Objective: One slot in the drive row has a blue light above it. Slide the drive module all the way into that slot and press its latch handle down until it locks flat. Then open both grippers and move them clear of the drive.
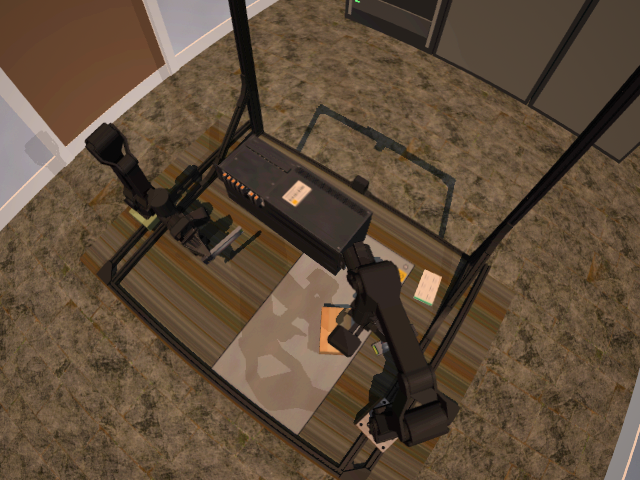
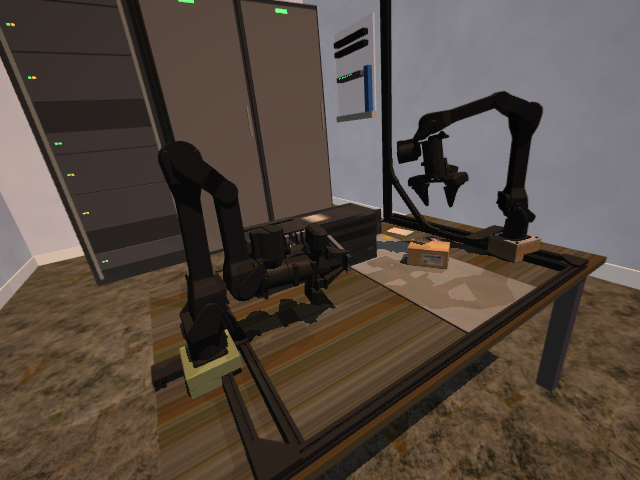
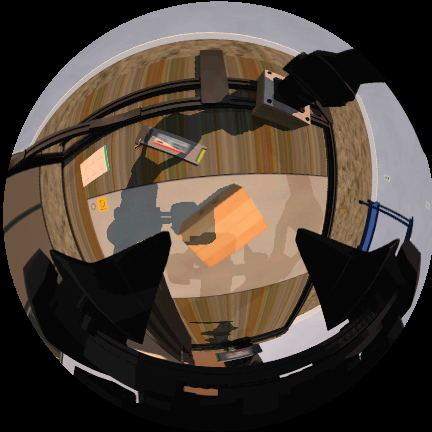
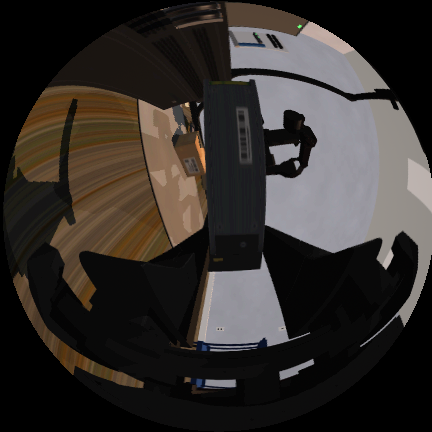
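Where they show: left gripper, fingertip midpoint: (image 1: 358, 328) (image 2: 438, 206) (image 3: 235, 236); right gripper, fingertip midpoint: (image 1: 211, 257) (image 2: 347, 258) (image 3: 253, 349) (image 4: 235, 232); left arm's base at its link origin: (image 1: 383, 425) (image 2: 514, 236) (image 3: 288, 93); right arm's base at its link origin: (image 1: 147, 207) (image 2: 208, 351).
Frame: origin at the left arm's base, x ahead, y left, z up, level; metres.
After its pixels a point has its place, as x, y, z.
The dark drive chassis (image 1: 320, 222) {0.486, -0.221, 0.114} (image 4: 165, 65) {0.571, -0.167, 0.028} stands along the back of the table. Its drive row (image 1: 240, 186) {0.726, -0.135, 0.099}, with several orange latches, is at the left end of the chassis front. No blue light can be made out. My right gripper (image 4: 235, 232) {0.608, 0.050, 0.086} is shut on the drive module (image 4: 235, 175) {0.620, 0.013, 0.091} (image 1: 225, 242) {0.609, -0.001, 0.107} (image 3: 239, 354) {0.610, 0.007, 0.097}, a long grey block with a barcode label. It holds the module above the table, in front of and apart from the chassis. The module's latch handle cannot be made out. My left gripper (image 2: 438, 205) {0.221, -0.100, 0.117} (image 3: 235, 236) {0.221, -0.100, 0.117} is open and empty, above the orange box.
The orange box (image 1: 328, 330) {0.278, -0.065, 0.001} (image 2: 428, 254) {0.292, -0.049, -0.015} (image 3: 245, 225) {0.254, -0.050, 0.001} (image 4: 189, 155) {0.310, -0.067, -0.025} sits on the grey mat (image 1: 248, 356) {0.375, 0.142, -0.060} (image 2: 413, 289) {0.412, 0.041, -0.059}. Another drive-like unit (image 3: 172, 145) {0.142, -0.183, -0.052} and a paper card (image 1: 428, 287) {0.176, -0.381, -0.060} (image 3: 95, 166) {0.178, -0.369, -0.060} lie beyond the mat. Black frame rails (image 1: 206, 366) {0.424, 0.253, -0.042} border the table.
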